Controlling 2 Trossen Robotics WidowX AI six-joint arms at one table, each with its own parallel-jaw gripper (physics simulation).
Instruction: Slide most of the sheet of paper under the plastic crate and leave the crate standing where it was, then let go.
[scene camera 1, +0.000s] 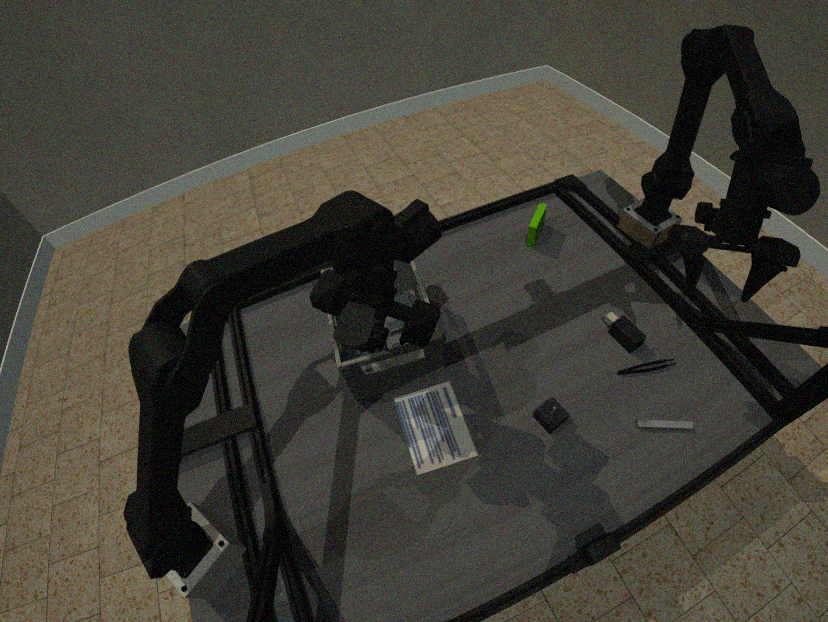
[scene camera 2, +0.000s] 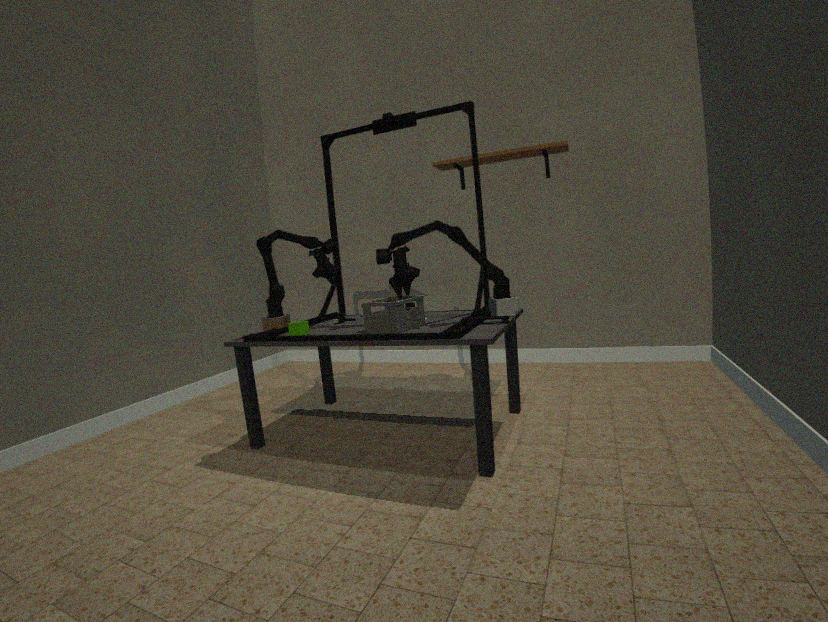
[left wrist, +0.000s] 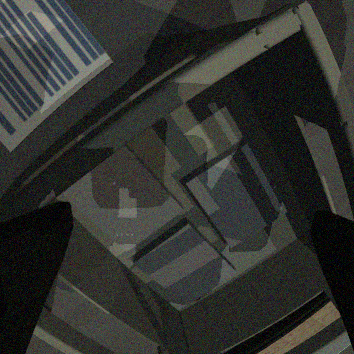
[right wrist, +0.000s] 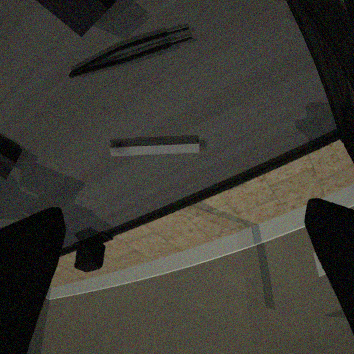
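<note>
The grey plastic crate (scene camera 1: 425, 287) (scene camera 2: 394, 316) (left wrist: 240, 56) stands upright on the table. The white sheet of paper with blue stripes (scene camera 1: 435, 428) (left wrist: 45, 62) lies flat in front of it in scene camera 1, apart from the crate, with a strip of table between them. My left gripper (scene camera 1: 396, 329) (scene camera 2: 402, 293) (left wrist: 195, 220) is open and empty over the crate, its fingertips near rim height; its arm hides part of the crate in scene camera 1. My right gripper (scene camera 1: 719, 291) (scene camera 2: 325, 274) (right wrist: 186, 216) is open and empty, raised near the table's right side in scene camera 1, away from crate and paper.
In scene camera 1, a green block (scene camera 1: 535, 226) (scene camera 2: 298, 328) stands at the back. A dark stick with a pale end (scene camera 1: 626, 332), black tweezers (scene camera 1: 646, 366) (right wrist: 130, 49), a pale bar (scene camera 1: 664, 425) (right wrist: 155, 149) and a small black box (scene camera 1: 550, 415) lie right of the paper.
</note>
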